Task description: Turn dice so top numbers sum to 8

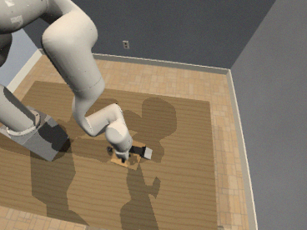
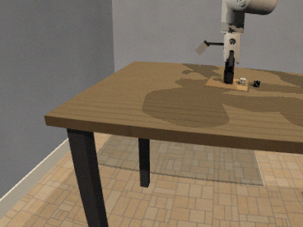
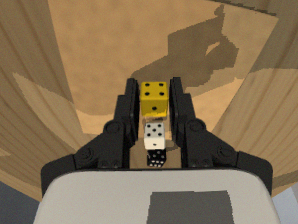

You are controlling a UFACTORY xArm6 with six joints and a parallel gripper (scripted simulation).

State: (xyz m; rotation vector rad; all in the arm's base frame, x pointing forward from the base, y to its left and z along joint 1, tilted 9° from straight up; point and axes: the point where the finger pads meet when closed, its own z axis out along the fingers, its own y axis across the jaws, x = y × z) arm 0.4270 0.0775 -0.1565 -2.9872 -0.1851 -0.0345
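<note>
The yellow die lies 10 mm below my hand. The rest, counted from my hand: black die (100 mm behind, 10 mm to the right, 20 mm below); tan mat (20 mm below); white die (50 mm behind, 10 mm to the right, 10 mm below).
</note>
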